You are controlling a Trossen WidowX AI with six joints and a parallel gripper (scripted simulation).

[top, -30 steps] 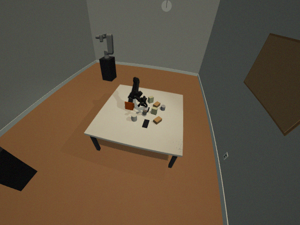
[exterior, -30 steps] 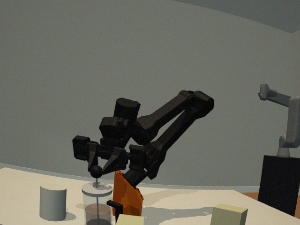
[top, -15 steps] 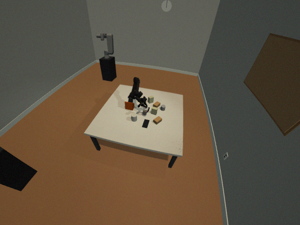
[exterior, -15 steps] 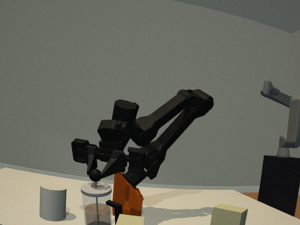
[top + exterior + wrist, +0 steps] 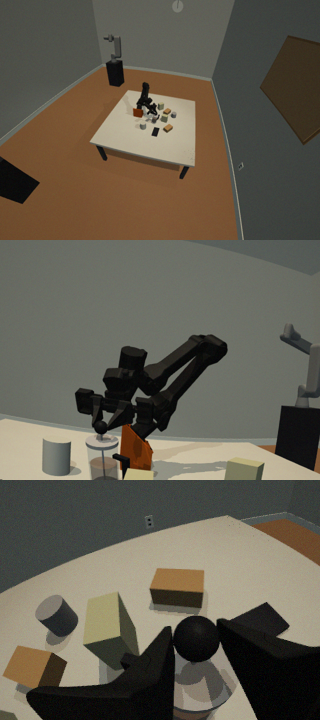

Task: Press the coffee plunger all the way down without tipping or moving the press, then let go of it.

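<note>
Right now the coffee press is 1 cm behind my gripper tip, 2 cm to the left of it and 9 cm below it.
</note>
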